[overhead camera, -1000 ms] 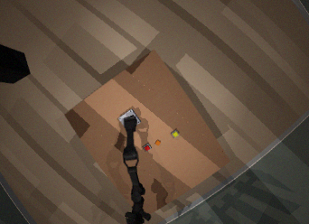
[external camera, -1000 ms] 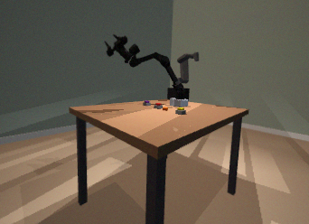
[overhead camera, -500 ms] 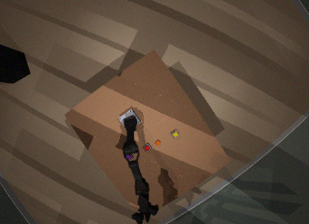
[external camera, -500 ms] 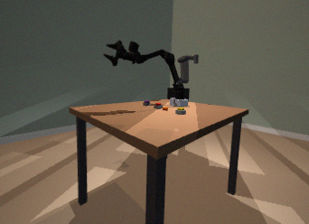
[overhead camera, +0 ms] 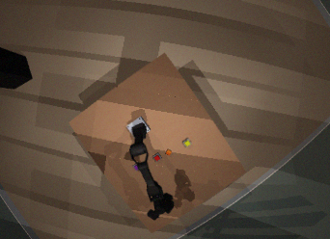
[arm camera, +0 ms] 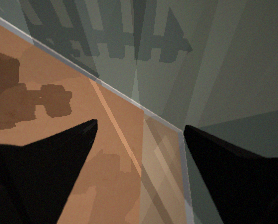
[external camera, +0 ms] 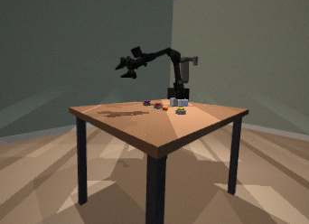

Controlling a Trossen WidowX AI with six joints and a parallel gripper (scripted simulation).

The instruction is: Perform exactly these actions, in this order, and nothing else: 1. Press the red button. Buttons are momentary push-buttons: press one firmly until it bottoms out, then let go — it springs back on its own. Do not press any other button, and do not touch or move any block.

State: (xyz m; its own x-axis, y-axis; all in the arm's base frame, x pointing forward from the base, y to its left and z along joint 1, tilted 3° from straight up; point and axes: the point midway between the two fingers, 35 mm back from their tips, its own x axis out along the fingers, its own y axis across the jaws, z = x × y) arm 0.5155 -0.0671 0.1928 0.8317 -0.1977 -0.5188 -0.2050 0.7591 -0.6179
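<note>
Now: the red button 300 mm behind my gripper tip, 220 mm below it and 90 mm to the left of it. The rest, counted from my gripper tip: purple button: 290 mm behind, 220 mm below, 80 mm to the right; then orange block: 300 mm behind, 250 mm below, 180 mm to the left; then yellow button: 320 mm to the left, 310 mm behind, 220 mm below.
</note>
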